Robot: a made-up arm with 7 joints.
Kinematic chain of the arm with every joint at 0, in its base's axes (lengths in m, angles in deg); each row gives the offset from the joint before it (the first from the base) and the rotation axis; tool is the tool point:
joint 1: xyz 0 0 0.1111 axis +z
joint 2: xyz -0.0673 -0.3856 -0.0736 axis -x
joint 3: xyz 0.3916 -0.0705 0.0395 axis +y
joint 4: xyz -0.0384 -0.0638 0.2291 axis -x
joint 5: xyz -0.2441 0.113 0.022 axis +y
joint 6: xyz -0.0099 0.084 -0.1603 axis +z
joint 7: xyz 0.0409 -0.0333 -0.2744 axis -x
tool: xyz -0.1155 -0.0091 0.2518
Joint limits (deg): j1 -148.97..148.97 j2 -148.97..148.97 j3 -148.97..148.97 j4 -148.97..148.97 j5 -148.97..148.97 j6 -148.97..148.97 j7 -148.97..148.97
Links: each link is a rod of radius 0.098 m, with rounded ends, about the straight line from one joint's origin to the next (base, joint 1, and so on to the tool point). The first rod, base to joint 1, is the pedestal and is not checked.
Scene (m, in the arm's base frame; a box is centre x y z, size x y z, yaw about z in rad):
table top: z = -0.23
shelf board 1: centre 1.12 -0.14 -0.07 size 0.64 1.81 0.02 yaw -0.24
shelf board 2: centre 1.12 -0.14 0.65 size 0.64 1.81 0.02 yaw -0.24
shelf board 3: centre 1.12 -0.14 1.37 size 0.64 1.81 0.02 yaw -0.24
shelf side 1: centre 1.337 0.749 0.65 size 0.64 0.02 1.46 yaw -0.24
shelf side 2: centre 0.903 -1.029 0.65 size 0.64 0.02 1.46 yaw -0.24
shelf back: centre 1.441 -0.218 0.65 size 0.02 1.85 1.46 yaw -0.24
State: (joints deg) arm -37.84 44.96 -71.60 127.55 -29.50 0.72 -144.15
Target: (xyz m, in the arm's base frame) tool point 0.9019 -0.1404 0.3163
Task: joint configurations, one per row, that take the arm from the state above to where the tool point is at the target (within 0.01 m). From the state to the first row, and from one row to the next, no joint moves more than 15 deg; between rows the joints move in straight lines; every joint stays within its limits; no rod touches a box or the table.
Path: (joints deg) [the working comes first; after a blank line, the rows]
Joints at the target: 45.25 31.55 -60.72 43.78 -46.09 -9.09 -148.97
Straight joint move there: clear.

1: -23.99 42.72 -69.79 113.59 -32.26 -0.92 -144.95
2: -10.14 40.49 -67.97 99.63 -35.03 -2.55 -145.76
3: 3.70 38.25 -66.16 85.67 -37.79 -4.19 -146.56
4: 17.55 36.02 -64.35 71.71 -40.56 -5.82 -147.36
5: 31.40 33.78 -62.54 57.74 -43.32 -7.46 -148.17
6: 45.25 31.55 -60.72 43.78 -46.09 -9.09 -148.97

